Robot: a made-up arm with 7 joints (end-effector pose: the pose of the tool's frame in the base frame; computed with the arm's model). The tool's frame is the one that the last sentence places.
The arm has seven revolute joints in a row. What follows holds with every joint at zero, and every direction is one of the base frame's.
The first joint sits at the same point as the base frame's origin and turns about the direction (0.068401, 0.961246, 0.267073).
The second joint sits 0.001 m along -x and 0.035 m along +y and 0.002 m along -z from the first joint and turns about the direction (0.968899, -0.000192, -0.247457).
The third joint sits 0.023 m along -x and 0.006 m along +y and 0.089 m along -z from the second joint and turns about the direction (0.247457, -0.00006, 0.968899).
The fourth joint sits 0.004 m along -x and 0.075 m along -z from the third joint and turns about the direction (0.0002, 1, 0.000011).
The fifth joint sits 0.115 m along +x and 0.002 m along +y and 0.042 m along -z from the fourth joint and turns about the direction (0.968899, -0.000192, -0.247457).
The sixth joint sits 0.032 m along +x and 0.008 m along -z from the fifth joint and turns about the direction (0.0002, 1, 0.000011).
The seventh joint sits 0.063 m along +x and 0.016 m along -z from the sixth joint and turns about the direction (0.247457, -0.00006, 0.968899).
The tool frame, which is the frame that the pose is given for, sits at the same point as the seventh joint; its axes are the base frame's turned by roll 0, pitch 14.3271 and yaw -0.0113 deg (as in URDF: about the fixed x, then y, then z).
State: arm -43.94 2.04 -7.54 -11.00 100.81 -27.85 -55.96
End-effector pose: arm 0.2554 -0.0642 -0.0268 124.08 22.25 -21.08
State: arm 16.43 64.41 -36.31 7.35 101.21 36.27 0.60
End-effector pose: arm 0.0741 0.1859 -0.2422 168.86 30.45 3.42
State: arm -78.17 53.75 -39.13 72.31 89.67 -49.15 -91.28
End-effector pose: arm 0.3249 0.2022 -0.0780 -126.81 23.15 116.00
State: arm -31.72 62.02 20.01 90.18 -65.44 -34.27 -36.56
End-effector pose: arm 0.0992 0.3762 -0.1304 -5.81 -12.64 44.10
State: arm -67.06 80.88 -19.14 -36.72 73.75 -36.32 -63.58
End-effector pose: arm 0.1841 0.0049 0.0665 -168.15 3.11 0.91
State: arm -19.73 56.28 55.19 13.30 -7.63 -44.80 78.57
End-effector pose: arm 0.1388 0.2780 0.0629 -81.25 -29.11 147.27
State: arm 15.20 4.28 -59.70 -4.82 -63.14 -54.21 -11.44
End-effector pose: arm 0.0611 -0.0917 -0.2048 -75.73 -6.17 -7.01
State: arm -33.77 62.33 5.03 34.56 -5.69 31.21 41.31
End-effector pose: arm 0.2452 0.2944 -0.0764 51.50 -16.61 72.64
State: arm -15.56 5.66 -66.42 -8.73 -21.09 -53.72 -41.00
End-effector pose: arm 0.0903 -0.1314 -0.1160 30.24 -54.64 -118.97
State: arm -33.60 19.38 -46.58 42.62 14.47 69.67 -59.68
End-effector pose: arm 0.1929 0.0692 -0.2972 -143.12 59.66 174.54
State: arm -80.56 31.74 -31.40 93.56 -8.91 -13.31 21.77
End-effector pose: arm 0.3590 0.1546 -0.1074 44.30 -4.56 27.68
